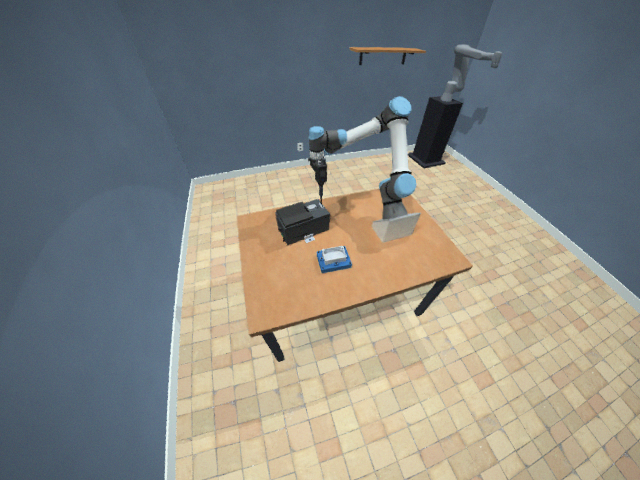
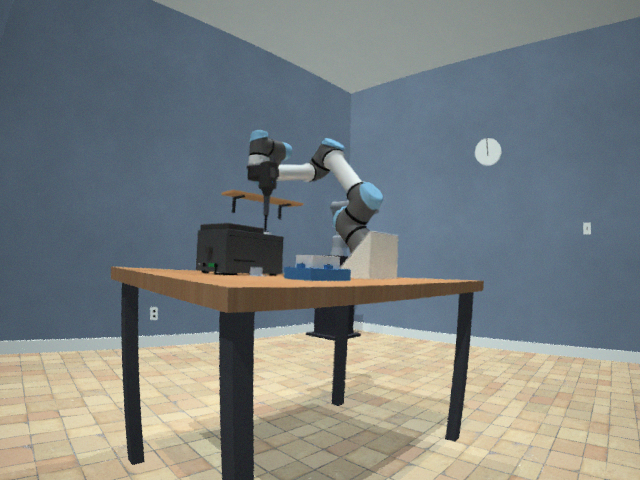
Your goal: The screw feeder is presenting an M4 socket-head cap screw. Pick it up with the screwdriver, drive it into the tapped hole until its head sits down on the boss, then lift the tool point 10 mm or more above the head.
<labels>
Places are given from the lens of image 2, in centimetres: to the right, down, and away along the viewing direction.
blue fixture (image 2: 309,274): -3, 10, 109
</labels>
